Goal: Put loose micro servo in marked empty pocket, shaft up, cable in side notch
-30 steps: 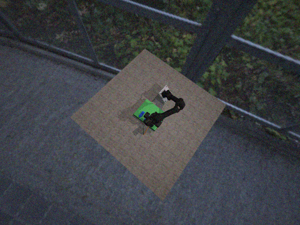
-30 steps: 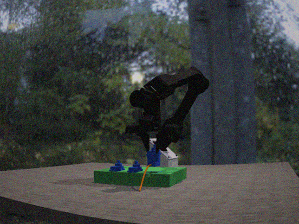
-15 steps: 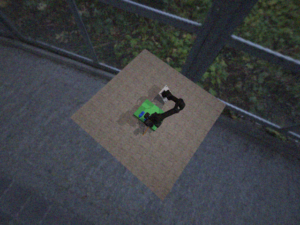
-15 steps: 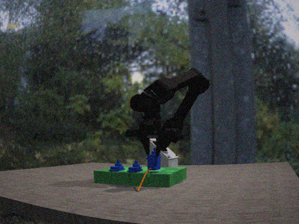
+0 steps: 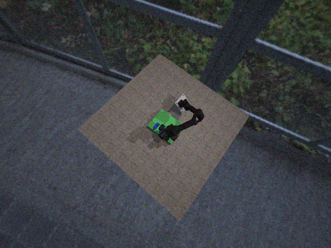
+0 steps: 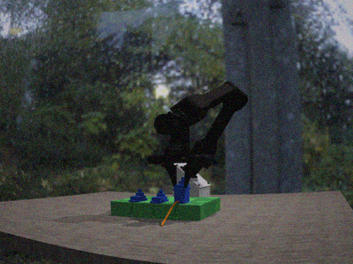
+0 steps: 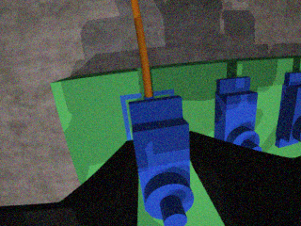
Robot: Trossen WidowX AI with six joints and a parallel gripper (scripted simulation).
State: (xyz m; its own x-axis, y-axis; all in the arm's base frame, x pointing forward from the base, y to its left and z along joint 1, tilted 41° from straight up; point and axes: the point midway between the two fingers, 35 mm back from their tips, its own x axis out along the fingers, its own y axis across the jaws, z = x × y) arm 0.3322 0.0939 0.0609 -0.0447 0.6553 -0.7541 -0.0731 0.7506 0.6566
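Now: gripper tip 120 mm past the green deck, 80 mm to the left of it and 70 mm above it.
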